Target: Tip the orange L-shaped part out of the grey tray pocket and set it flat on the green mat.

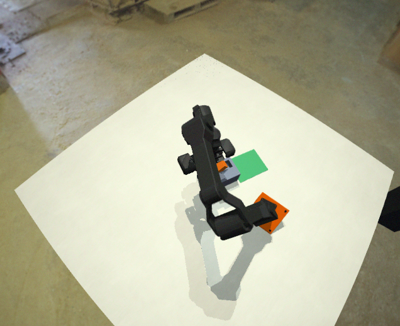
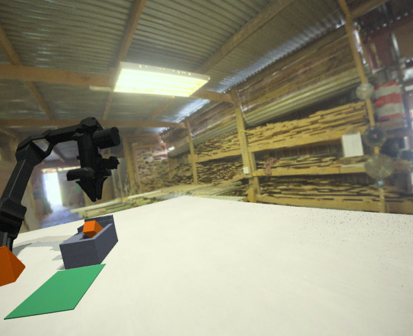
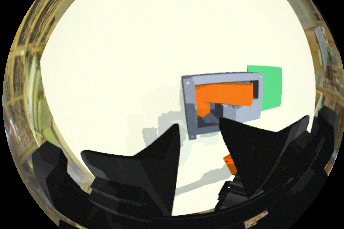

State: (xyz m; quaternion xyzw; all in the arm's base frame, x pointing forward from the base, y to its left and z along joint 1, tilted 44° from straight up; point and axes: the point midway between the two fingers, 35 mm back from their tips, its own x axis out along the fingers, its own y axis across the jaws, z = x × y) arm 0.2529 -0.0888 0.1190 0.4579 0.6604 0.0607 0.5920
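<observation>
Right now the orange L-shaped part is 30 mm behind my gripper tip, 30 mm to the right of it and 100 mm below it. The rest, counted from my gripper tip: green mat: 120 mm behind, 180 mm to the right, 160 mm below.
</observation>
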